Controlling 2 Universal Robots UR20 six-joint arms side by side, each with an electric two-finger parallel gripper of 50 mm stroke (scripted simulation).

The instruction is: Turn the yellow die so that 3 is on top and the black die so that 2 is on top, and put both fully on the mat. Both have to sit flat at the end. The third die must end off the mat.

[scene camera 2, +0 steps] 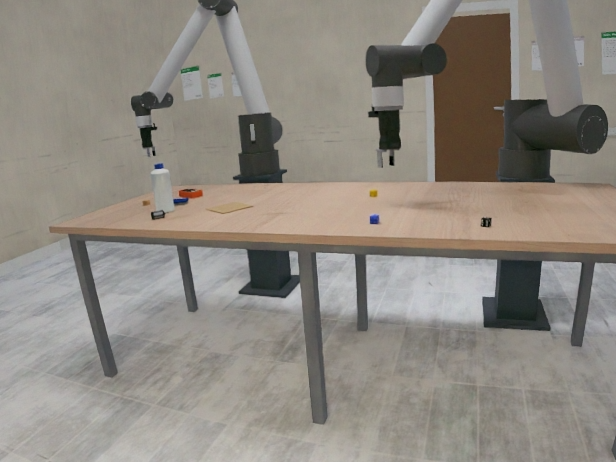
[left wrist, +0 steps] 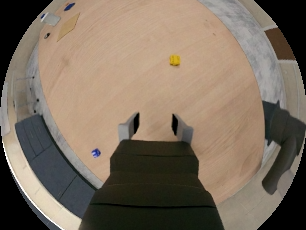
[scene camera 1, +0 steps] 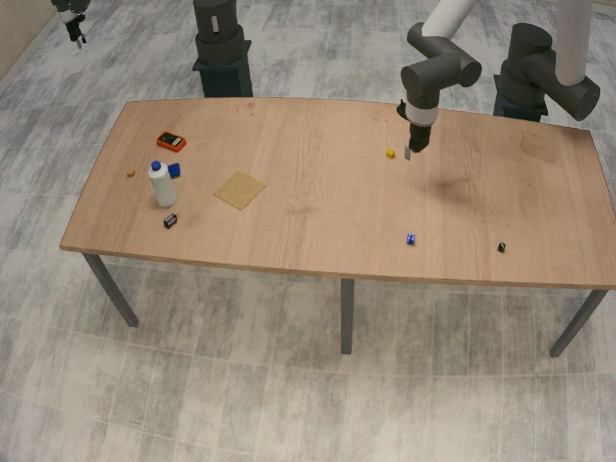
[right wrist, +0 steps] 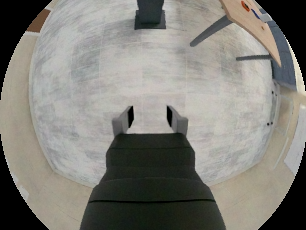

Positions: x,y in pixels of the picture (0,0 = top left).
Labels:
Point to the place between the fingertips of my left gripper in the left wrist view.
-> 155,119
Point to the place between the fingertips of my left gripper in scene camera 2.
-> At 385,166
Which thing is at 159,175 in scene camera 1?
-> A white bottle.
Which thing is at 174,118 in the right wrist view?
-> My right gripper.

